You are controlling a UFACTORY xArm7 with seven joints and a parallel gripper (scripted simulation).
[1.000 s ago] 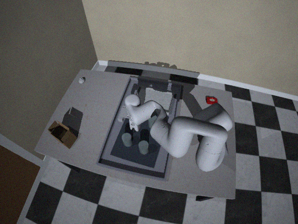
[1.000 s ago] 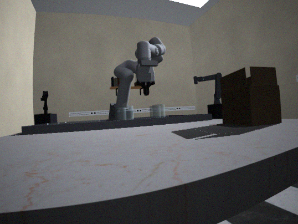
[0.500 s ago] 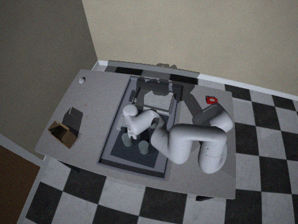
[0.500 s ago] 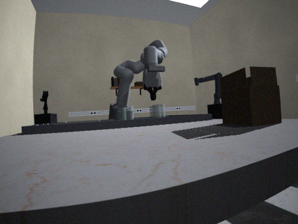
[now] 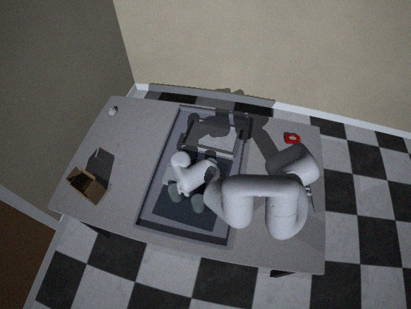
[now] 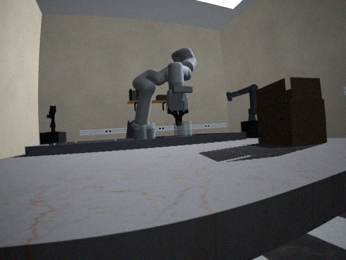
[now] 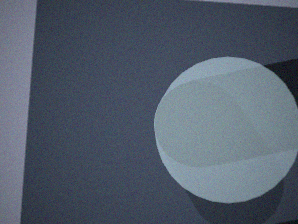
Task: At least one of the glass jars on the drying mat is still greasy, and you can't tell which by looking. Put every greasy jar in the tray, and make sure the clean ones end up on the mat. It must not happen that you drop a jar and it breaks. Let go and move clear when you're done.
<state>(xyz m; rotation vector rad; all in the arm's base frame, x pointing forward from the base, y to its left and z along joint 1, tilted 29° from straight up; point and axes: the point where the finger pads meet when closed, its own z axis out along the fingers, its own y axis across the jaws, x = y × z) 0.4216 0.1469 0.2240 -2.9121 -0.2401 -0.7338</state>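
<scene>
The dark drying mat lies 10 mm ahead of my hand, 80 mm to the right of it and 90 mm below it. The rest, counted from my hand: light grey tray 50 mm ahead, 390 mm to the right, 90 mm below; red object 400 mm behind, 610 mm to the right, 80 mm below; cardboard box 510 mm ahead, 200 mm to the left, 30 mm below.
</scene>
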